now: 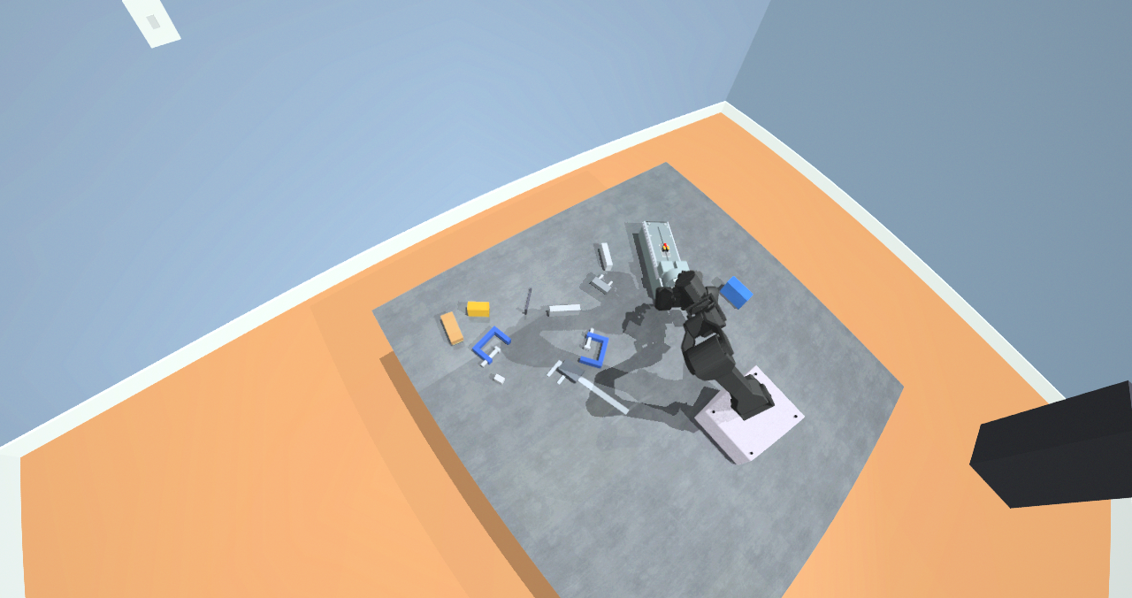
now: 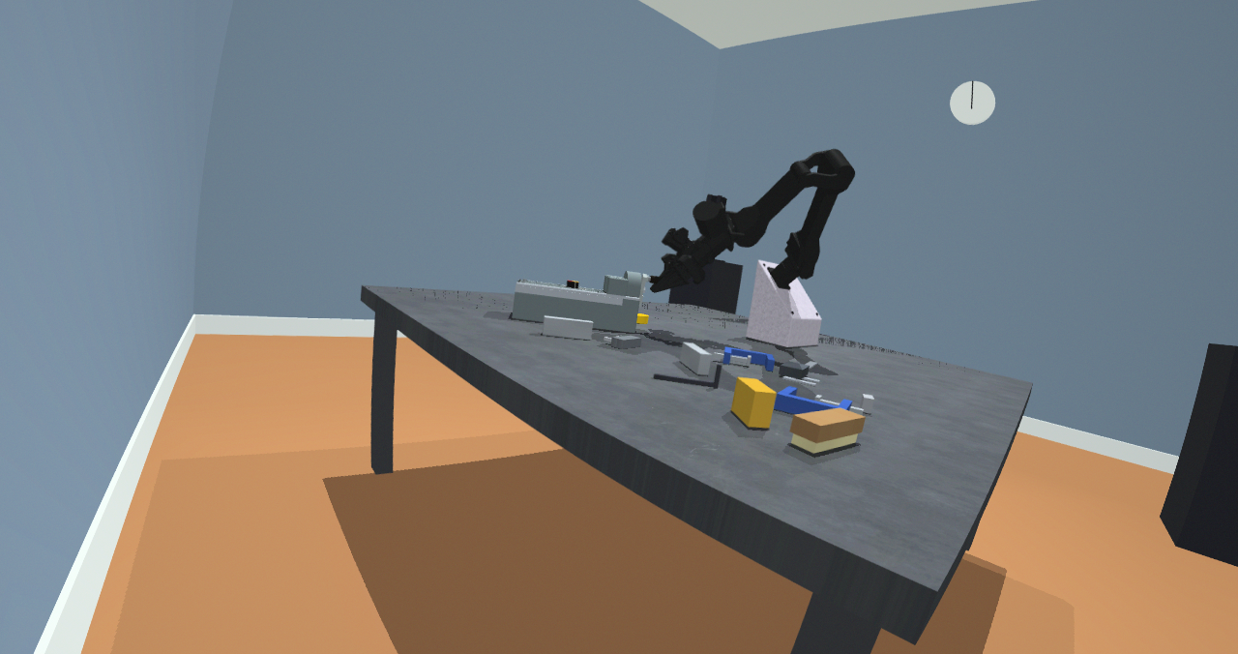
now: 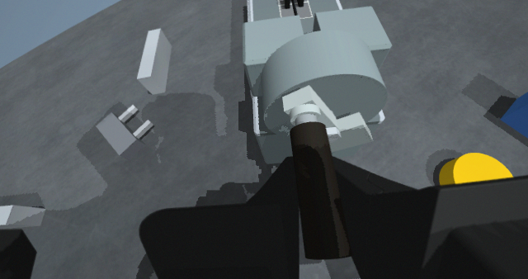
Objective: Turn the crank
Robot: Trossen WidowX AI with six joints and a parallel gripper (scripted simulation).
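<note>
Right now my gripper tip is 2 cm below the dark handle, 1 cm to the right of it and 1 cm past it. Round my gripper tip: red pointer (14 cm ahead, 11 cm to the right, 1 cm below); yellow round piece (12 cm to the right, 9 cm behind, 8 cm below); pronged grey block (18 cm ahead, 12 cm to the left, 8 cm below).
</note>
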